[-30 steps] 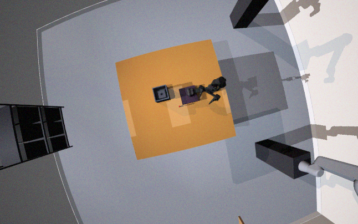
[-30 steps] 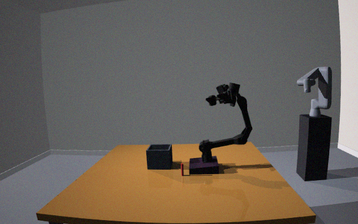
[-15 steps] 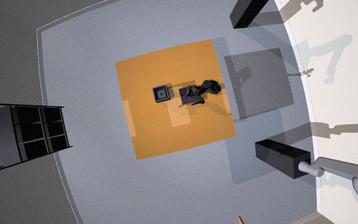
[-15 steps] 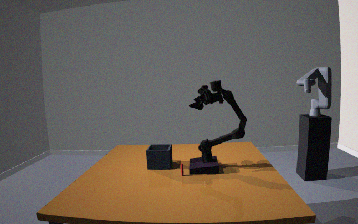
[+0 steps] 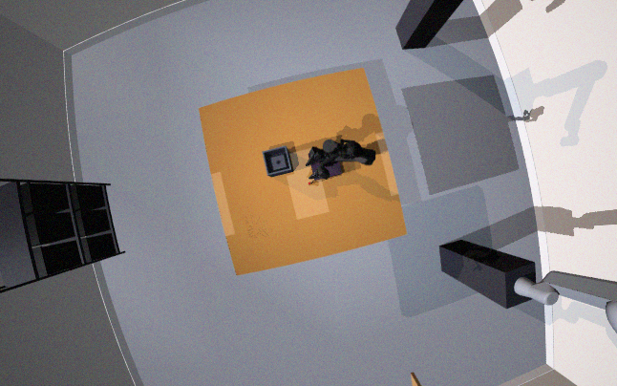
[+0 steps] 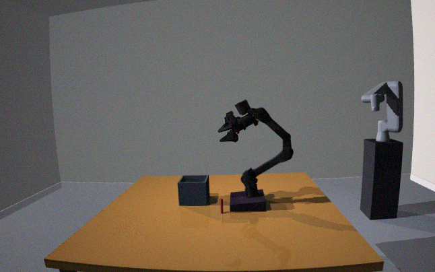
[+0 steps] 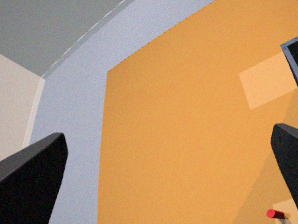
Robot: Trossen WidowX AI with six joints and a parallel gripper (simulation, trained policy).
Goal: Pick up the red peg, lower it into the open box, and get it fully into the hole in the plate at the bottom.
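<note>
My gripper tip is 40 mm to the right of the red peg and 360 mm above it. From my gripper tip the other things lie so: plate: 170 mm ahead, 140 mm to the right, 350 mm below.
</note>
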